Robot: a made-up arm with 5 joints.
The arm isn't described. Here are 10 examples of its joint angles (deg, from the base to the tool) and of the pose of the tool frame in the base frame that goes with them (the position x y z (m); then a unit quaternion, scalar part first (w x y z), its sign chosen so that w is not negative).
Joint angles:
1: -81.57 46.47 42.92 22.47 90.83
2: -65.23 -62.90 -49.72 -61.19 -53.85
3: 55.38 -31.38 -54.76 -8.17 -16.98
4: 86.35 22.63 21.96 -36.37 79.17
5: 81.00 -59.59 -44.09 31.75 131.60
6: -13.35 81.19 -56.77 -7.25 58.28
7: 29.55 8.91 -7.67 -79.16 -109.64
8: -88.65 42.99 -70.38 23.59 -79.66
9: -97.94 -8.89 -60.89 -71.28 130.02
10: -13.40 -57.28 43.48 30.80 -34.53
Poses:
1: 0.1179 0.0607 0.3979 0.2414 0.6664 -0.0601 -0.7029
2: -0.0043 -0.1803 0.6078 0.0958 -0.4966 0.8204 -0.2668
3: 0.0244 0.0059 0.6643 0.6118 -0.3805 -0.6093 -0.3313
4: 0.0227 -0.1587 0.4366 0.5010 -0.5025 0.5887 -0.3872
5: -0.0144 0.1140 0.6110 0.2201 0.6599 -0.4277 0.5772
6: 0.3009 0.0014 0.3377 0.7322 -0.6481 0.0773 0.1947
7: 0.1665 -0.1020 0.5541 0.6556 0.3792 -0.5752 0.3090
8: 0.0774 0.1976 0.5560 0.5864 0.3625 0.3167 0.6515
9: 0.1050 0.0223 0.6748 0.7694 -0.0419 -0.3762 -0.5146
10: 0.0436 -0.0330 0.5071 0.9706 0.0938 0.1764 0.1340
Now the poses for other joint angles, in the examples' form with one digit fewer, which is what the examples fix.
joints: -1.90 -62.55 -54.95 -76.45 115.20
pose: -0.127 -0.074 0.608 0.010 0.126 -0.365 -0.922
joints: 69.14 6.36 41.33 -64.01 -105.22
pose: 0.074 -0.113 0.480 0.684 0.473 -0.462 -0.309
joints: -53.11 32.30 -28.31 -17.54 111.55
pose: 0.222 0.117 0.502 0.406 -0.812 -0.413 0.075
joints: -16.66 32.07 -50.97 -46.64 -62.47
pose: 0.255 0.030 0.562 0.752 0.339 -0.456 0.333
